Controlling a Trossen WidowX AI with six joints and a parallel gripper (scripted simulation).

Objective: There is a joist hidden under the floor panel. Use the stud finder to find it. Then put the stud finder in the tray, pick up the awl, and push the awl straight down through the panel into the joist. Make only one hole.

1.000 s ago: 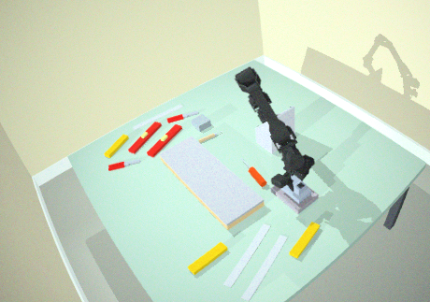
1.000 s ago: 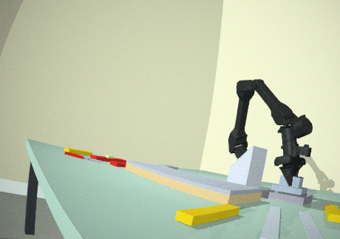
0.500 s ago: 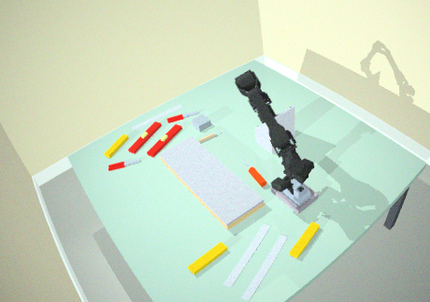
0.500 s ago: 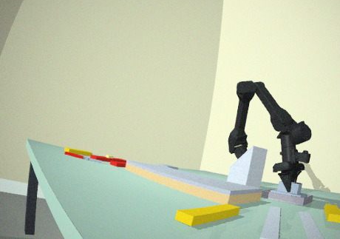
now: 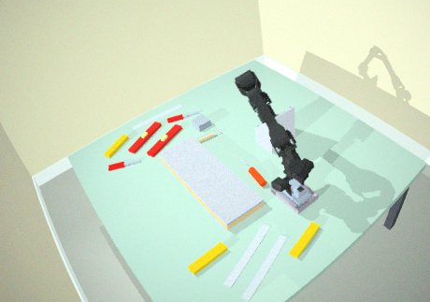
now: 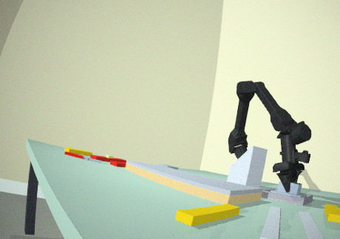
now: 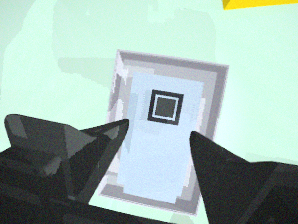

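The stud finder is 20 mm above my gripper tip and 10 mm to the left of it. Also, from my gripper tip: orange-handled awl 240 mm to the right, 80 mm ahead, 20 mm below; then square indicator 30 mm above, 20 mm to the left; then grey tray 20 mm below, 10 mm to the right.
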